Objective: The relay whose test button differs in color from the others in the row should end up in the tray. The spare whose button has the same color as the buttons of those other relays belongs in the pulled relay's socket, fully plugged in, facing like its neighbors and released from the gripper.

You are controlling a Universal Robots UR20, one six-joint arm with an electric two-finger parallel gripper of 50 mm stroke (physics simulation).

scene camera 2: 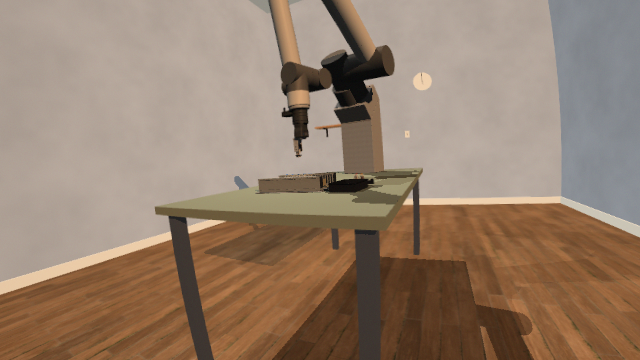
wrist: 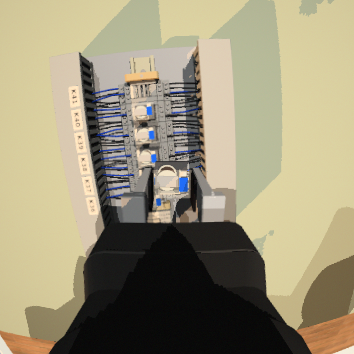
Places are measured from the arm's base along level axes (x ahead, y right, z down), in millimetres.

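Pixels of known places: gripper, fingertip midpoint: (scene camera 2: 298, 151) (wrist: 171, 180); arm's base, origin of the base link: (scene camera 2: 353, 96).
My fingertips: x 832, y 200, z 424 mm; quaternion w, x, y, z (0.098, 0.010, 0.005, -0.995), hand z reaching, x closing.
Ahead of a thing's pixels: the offset from my fingertips to its top centre. "spot": to the spot under its first point. Level surfaces: height alone.
My gripper (scene camera 2: 298, 154) (wrist: 171, 180) is shut on a relay @[dx -1, dy +2, dz -17 mm] (wrist: 168, 179) with a clear top and a blue test button, held above the panel. In the wrist view the relay row runs up the middle of the panel. Relays with blue buttons @[dx +20, dy +63, dz +107 mm] (wrist: 143, 111) @[dx +23, dy +33, dz +107 mm] (wrist: 145, 134) @[dx +27, dy +4, dz +107 mm] (wrist: 147, 157) sit there, and a further blue button @[dx +25, dy -57, dz +107 mm] (wrist: 158, 201) shows below the held relay. An uncovered socket @[spot: dx +16, dy +93, dz +145 mm] (wrist: 143, 90) lies at the top of the row, beside the orange end clamp @[dx +14, dy +112, dz +136 mm] (wrist: 141, 77). The held relay and fingers hide part of the row. A black tray @[dx +130, dy -253, dz +141 mm] (scene camera 2: 348, 186) stands beside the panel.
The panel's light wiring ducts (scene camera 2: 289, 185) (wrist: 216, 100) stand along both sides of the row, with blue and black wires between. Labels K41 to K36 run down the left duct. The panel rests on the green table @[dz +176 mm] (scene camera 2: 270, 206) (wrist: 310, 150).
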